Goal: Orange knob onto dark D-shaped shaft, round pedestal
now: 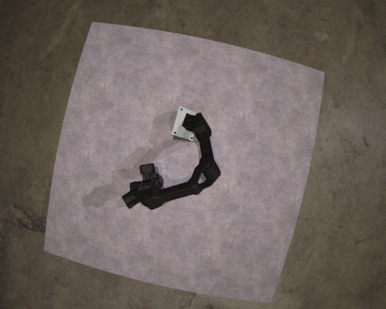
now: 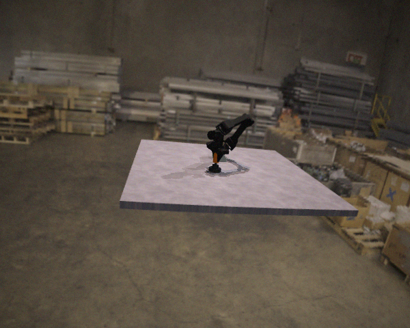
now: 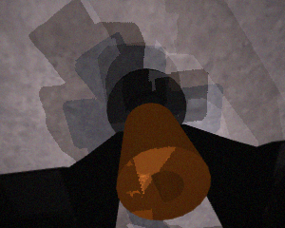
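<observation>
My gripper tip is 2 cm below the orange knob. From my gripper tip the other things lie so: dark pedestal 4 cm below.
</observation>
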